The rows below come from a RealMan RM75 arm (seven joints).
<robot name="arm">
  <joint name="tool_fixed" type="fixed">
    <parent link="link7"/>
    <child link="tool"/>
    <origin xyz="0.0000 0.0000 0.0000"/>
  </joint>
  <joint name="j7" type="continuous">
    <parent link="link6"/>
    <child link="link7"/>
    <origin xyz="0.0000 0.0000 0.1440"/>
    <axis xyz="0 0 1"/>
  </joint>
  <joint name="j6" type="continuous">
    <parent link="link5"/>
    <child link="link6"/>
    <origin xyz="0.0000 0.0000 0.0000"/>
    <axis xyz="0 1 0"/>
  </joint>
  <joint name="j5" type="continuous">
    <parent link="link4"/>
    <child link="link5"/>
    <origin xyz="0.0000 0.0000 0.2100"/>
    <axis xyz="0 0 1"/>
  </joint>
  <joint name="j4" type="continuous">
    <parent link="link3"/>
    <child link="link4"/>
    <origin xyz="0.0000 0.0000 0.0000"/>
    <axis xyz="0 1 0"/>
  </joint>
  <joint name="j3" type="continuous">
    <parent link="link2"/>
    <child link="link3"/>
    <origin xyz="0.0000 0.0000 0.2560"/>
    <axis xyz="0 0 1"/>
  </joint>
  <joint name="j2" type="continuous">
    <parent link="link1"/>
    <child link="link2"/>
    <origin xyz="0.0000 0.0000 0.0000"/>
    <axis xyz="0 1 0"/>
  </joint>
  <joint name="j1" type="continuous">
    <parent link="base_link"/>
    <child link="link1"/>
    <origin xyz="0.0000 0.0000 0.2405"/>
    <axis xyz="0 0 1"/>
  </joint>
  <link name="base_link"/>
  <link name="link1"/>
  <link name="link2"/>
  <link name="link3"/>
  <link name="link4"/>
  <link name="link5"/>
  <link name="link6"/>
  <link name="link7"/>
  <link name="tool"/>
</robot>
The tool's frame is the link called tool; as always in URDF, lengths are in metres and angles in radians. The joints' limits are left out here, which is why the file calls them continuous.
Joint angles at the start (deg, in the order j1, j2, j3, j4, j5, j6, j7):
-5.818 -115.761 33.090 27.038 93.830 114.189 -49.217
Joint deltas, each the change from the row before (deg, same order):
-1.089 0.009 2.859 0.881 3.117 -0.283 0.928
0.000 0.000 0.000 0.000 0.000 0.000 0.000
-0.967 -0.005 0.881 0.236 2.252 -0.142 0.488
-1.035 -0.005 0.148 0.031 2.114 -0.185 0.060
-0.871 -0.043 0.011 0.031 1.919 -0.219 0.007
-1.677 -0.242 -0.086 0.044 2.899 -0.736 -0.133
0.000 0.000 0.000 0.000 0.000 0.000 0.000
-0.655 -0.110 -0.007 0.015 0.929 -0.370 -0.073
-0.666 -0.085 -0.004 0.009 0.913 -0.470 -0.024
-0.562 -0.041 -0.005 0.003 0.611 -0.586 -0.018
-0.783 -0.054 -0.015 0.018 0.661 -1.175 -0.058
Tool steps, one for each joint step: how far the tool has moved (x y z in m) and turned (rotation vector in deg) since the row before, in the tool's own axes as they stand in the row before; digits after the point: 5 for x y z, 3 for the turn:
-0.00557 0.00375 0.00933 -5.247 -3.219 0.110
0.00000 0.00000 0.00000 0.000 0.000 0.000
-0.00261 0.00062 0.00584 -2.848 -1.712 0.084
-0.00170 -0.00091 0.00494 -2.081 -1.344 -0.176
-0.00160 -0.00083 0.00406 -1.685 -1.224 -0.203
-0.00225 -0.00315 0.00840 -2.427 -1.902 -0.215
0.00000 0.00000 0.00000 0.000 0.000 0.000
-0.00058 -0.00170 0.00334 -0.781 -0.670 -0.017
-0.00061 -0.00203 0.00320 -0.698 -0.752 0.065
-0.00046 -0.00241 0.00248 -0.338 -0.680 0.138
-0.00081 -0.00438 0.00338 -0.070 -1.065 0.263

